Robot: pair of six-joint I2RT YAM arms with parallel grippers.
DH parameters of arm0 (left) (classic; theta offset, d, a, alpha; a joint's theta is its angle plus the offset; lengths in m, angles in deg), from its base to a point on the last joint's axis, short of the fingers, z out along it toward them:
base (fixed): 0 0 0 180
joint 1: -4.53 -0.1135 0.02 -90
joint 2: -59.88 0 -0.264 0
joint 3: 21.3 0 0.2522 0
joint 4: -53.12 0 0.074 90
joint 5: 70.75 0 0 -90
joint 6: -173.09 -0.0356 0 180
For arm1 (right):
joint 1: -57.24 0.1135 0.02 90
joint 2: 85.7 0 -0.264 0
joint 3: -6.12 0 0.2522 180
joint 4: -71.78 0 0.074 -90
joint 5: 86.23 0 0 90
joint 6: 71.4 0.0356 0 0
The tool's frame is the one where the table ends.
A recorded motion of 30 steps. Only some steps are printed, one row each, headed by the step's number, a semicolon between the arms.
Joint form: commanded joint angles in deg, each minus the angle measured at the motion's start. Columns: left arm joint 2, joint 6, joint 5, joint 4, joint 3, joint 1; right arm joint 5, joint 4, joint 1, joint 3, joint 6, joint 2.
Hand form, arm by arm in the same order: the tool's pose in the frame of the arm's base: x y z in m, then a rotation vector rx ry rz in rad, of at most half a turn. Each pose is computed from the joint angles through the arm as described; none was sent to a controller.
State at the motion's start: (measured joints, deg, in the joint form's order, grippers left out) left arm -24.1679 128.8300 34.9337 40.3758 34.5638 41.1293; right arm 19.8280 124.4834 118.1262 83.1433 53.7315 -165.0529
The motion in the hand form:
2: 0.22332 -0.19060 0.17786 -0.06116 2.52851 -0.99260; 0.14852 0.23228 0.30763 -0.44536 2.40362 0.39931
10: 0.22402 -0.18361 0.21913 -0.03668 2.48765 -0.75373; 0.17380 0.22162 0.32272 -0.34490 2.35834 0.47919
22: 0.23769 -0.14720 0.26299 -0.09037 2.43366 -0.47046; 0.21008 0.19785 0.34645 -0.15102 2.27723 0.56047
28: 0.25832 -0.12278 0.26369 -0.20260 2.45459 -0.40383; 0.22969 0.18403 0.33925 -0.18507 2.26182 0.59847
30: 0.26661 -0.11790 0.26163 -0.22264 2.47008 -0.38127; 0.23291 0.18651 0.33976 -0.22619 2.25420 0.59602
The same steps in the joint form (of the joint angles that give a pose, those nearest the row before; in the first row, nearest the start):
2: -0.43 2.14 -1.22 -0.23 -1.07 2.15; -0.27 2.52 -1.47 3.66 -2.43 3.57
10: 4.61 -3.32 -10.97 -14.16 5.81 2.16; -3.74 -0.88 -7.45 5.45 -3.46 3.80
22: 8.64 -10.73 -19.43 -27.83 13.53 -4.35; -7.46 -4.81 -16.55 8.60 -2.60 3.84
28: 6.53 -11.66 -18.80 -30.36 15.94 -10.79; -13.61 -8.69 -21.89 6.78 -6.73 3.37
30: 4.89 -12.28 -18.54 -31.04 17.09 -12.39; -14.37 -9.04 -22.00 7.46 -8.56 2.54

